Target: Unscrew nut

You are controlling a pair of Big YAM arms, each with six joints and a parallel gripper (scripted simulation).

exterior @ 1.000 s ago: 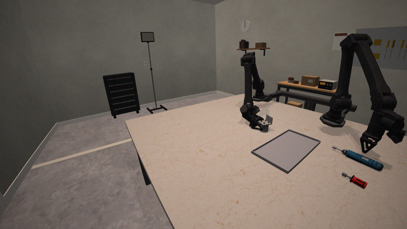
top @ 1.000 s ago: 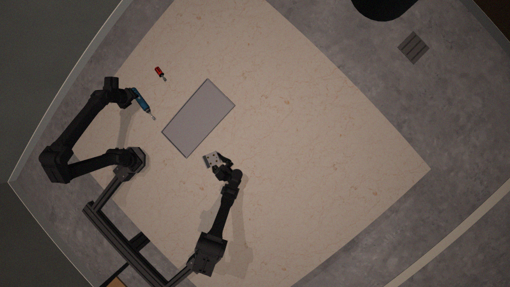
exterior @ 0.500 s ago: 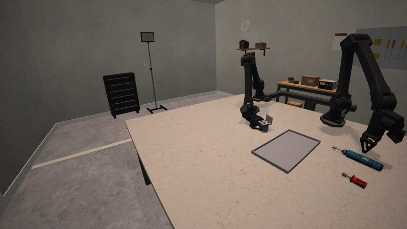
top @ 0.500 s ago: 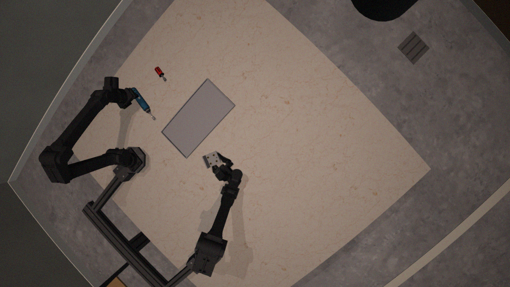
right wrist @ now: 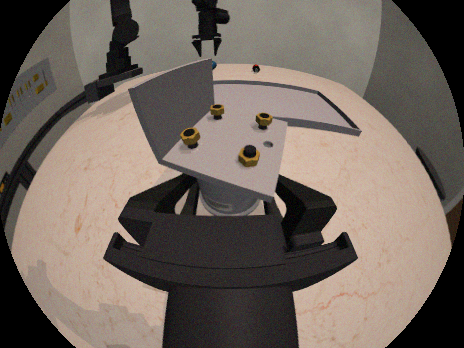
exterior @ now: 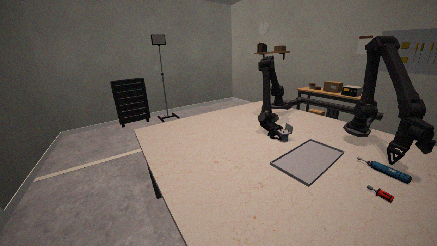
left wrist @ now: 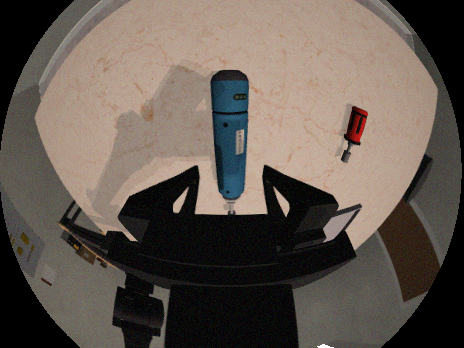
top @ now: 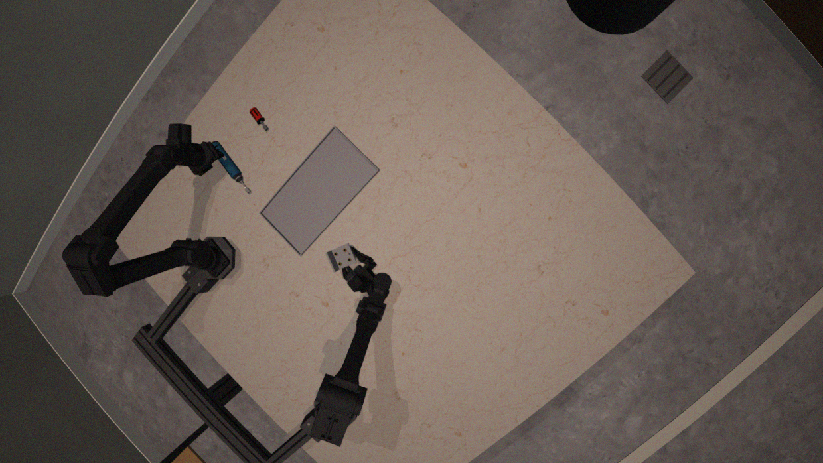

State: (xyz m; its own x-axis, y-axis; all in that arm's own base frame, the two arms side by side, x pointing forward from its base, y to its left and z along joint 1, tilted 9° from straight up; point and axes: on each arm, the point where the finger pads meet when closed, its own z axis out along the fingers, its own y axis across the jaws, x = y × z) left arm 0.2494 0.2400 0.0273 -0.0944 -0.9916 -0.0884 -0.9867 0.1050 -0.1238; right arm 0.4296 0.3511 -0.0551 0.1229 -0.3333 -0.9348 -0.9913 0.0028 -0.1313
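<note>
Right now my right hand is 1 cm below the joint module. Also, from my right hand: flat grey tray (5 cm ahead, 24 cm to the left, 2 cm below); then red-handled screwdriver (5 cm ahead, 58 cm to the left, 1 cm below); then grey bracket (5 cm above).
</note>
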